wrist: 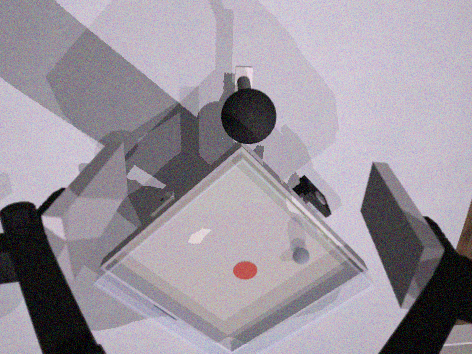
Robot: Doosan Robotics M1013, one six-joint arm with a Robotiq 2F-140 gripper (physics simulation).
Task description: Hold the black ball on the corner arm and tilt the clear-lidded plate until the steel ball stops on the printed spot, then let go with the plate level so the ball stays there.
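The black ball [248, 116] stands on its arm just beyond the plate's far corner. The clear-lidded plate [167, 285] shows as a diamond in the lower middle of the wrist view. The red printed spot [245, 270] is on its floor, toward the near corner. The steel ball [300, 255] lies under the lid to the right of the spot, apart from it, near the right corner. My gripper [245, 177] is open, its fingers wide apart on either side of the plate's picture, with nothing between the pads. The black ball is farther up the view, apart from both fingers.
A small white block [244, 73] shows behind the black ball. A black fitting [312, 196] sticks out beside the plate's right far edge. Shadows of the arm and gripper fall over the pale surface at the left. A brown edge [466, 240] shows at the far right.
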